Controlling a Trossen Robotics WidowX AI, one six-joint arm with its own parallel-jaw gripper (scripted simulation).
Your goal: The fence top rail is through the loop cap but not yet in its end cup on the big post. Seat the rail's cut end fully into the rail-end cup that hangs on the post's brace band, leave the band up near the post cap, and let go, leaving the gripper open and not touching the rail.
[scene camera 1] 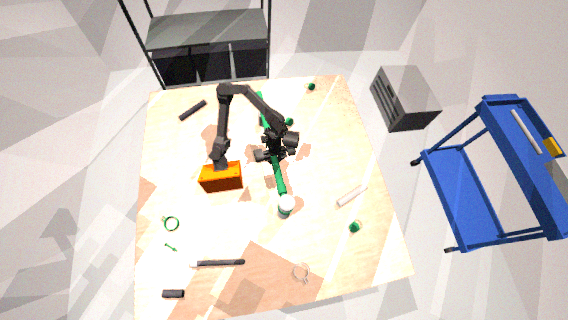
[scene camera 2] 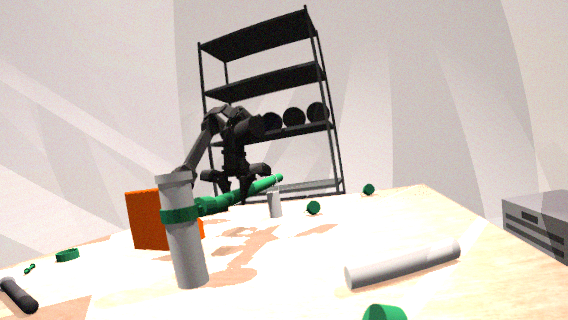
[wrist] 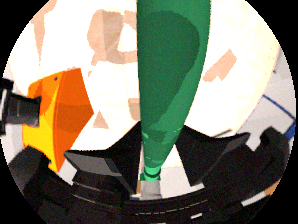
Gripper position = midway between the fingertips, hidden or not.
Observation:
In view: my gripper (scene camera 2: 236,205), a green top rail (scene camera 2: 228,199), a grey tube (scene camera 2: 374,271) and a big grey post (scene camera 2: 187,254).
My gripper is seen too in the wrist view (wrist: 155,122).

